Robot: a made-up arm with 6 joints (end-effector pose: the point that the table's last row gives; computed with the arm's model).
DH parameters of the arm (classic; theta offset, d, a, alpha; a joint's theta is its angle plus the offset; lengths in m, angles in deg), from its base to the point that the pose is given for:
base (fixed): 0 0 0 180
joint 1: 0 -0.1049 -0.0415 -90
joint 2: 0 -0.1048 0.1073 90
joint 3: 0 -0.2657 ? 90
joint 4: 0 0.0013 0.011 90
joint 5: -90 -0.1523 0.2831 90
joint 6: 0 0.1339 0.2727 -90
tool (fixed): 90 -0.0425 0 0
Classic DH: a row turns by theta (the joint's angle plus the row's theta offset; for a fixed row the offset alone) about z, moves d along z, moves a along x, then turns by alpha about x.
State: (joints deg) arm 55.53 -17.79 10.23 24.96 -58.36 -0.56
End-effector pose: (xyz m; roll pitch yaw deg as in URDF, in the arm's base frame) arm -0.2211 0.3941 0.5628 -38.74 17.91 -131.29
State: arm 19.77 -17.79 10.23 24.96 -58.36 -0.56
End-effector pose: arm -0.4097 0.1905 0.5628 -38.74 17.91 -95.53
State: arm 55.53 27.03 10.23 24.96 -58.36 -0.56
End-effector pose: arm -0.3366 0.5623 0.1418 4.44 3.05 -122.99
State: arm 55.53 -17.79 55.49 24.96 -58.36 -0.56
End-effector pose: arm 0.2441 0.5484 0.5192 -37.00 4.52 -174.25
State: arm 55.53 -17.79 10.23 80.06 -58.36 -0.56
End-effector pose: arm -0.0370 0.0382 0.9021 -98.04 28.23 -159.79
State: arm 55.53 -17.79 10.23 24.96 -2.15 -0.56
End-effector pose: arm -0.4522 -0.0277 0.3211 -5.60 42.21 -71.02
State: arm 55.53 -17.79 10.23 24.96 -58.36 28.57
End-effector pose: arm -0.1682 0.3070 0.6571 -67.87 17.91 -131.29
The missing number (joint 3, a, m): -0.049
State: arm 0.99 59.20 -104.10 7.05 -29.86 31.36
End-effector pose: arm 0.0330 -0.2108 0.7539 -91.99 -10.38 75.41
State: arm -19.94 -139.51 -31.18 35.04 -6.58 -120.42
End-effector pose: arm 0.1588 -0.1171 0.1768 -78.99 3.24 -178.94
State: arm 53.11 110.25 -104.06 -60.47 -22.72 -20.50
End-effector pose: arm 0.1560 0.2152 0.6383 -67.91 1.71 94.54
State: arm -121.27 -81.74 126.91 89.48 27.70 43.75
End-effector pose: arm -0.4092 -0.1856 0.3984 -90.64 29.36 -39.60
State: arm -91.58 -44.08 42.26 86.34 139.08 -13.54
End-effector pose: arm -0.5245 -0.1203 -0.1315 132.53 -15.08 123.97
